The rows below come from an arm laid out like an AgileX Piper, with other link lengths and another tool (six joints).
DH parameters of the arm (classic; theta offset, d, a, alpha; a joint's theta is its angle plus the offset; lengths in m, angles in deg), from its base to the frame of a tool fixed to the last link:
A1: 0 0.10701 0 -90
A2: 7.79 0 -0.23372 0
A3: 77.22 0 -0.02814 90
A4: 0 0.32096 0 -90
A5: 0 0 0 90
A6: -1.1 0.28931 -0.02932 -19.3
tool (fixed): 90 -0.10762 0 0
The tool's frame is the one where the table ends.
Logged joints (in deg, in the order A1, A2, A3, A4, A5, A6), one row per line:
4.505 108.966 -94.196 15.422 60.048 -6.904
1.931 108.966 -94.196 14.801 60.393 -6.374
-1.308 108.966 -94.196 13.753 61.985 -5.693
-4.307 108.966 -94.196 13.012 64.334 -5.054
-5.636 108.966 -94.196 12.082 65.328 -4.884
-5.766 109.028 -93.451 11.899 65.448 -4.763
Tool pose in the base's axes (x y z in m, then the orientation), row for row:
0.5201 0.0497 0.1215 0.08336 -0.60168 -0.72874 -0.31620
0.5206 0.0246 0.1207 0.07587 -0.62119 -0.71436 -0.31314
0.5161 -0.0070 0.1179 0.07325 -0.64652 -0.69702 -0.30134
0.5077 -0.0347 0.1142 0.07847 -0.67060 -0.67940 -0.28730
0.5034 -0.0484 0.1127 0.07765 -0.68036 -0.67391 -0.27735
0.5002 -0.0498 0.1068 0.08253 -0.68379 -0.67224 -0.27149
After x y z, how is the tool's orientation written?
As a quaternion, w x y z.
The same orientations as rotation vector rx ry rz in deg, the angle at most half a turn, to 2 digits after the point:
-102.91 -124.64 -54.08
-106.72 -122.72 -53.80
-111.24 -119.93 -51.85
-115.03 -116.54 -49.28
-116.76 -115.65 -47.60
-117.01 -115.03 -46.46

